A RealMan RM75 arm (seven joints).
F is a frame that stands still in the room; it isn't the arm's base.
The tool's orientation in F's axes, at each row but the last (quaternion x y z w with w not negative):
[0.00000, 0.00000, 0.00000, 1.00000]
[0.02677, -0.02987, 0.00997, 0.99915]
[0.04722, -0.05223, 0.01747, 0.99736]
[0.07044, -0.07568, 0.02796, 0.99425]
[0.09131, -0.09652, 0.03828, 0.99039]
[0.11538, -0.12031, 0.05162, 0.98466]
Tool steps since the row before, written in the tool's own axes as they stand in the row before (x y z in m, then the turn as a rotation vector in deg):
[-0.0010, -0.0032, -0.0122, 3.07, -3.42, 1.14]
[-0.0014, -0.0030, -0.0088, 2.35, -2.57, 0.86]
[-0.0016, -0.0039, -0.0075, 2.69, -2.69, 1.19]
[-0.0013, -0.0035, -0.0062, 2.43, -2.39, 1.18]
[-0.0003, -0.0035, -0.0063, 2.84, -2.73, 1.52]
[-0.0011, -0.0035, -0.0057, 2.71, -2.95, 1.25]
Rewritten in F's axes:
[-0.0010, -0.0032, -0.0122, 3.07, -3.42, 1.14]
[-0.0008, -0.0025, -0.0090, 2.35, -2.57, 0.86]
[-0.0007, -0.0032, -0.0080, 2.66, -2.71, 1.21]
[-0.0001, -0.0026, -0.0067, 2.38, -2.42, 1.21]
[0.0012, -0.0023, -0.0067, 2.75, -2.80, 1.56]
[0.0007, -0.0021, -0.0064, 2.72, -2.96, 1.22]

